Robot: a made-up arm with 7 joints.
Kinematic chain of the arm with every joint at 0, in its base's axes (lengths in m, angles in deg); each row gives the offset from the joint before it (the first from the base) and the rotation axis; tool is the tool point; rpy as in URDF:
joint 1: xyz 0 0 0.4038 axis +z
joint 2: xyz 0 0 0 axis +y
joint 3: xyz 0 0 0.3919 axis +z
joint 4: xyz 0.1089 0 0 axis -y
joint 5: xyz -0.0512 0 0.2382 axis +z
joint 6: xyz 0 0 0 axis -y
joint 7: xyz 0.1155 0 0 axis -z
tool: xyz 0 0 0 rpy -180 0 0
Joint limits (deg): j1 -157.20..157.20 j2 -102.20..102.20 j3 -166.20..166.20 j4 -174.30..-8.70 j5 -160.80..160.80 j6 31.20..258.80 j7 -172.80..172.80
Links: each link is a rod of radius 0.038 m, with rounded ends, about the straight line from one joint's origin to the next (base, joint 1, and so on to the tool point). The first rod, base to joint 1, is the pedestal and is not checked.
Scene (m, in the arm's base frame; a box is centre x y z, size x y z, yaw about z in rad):
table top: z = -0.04
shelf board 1: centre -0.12 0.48 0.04 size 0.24 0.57 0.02 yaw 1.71
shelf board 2: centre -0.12 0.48 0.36 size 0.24 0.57 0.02 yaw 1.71
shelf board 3: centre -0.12 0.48 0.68 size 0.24 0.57 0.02 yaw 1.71
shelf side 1: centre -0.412 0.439 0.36 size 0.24 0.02 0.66 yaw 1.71
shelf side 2: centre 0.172 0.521 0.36 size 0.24 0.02 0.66 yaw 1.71
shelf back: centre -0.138 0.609 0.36 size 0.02 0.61 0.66 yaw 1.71
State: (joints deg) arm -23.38 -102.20 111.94 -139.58 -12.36 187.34 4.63
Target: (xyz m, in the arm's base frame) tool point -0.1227 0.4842 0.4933
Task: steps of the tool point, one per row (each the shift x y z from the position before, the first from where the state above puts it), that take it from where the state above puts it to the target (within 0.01 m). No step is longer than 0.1 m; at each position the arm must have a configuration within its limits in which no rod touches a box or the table.
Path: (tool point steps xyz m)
1: 0.0112 -0.0633 -0.0098
2: 0.0101 -0.0728 -0.0011
3: 0.0089 -0.0791 0.0109
4: 0.0010 0.0473 0.0734
5: -0.0018 0.0200 0.0868
6: 0.0013 -0.0101 0.0863
7: 0.0083 -0.0353 0.0725
8: -0.0115 0.0659 0.0076
9: -0.0104 0.0597 0.0018
10: -0.0081 0.0514 -0.0021
11: -0.0048 0.0420 -0.0038
12: -0.0003 0.0318 -0.0035

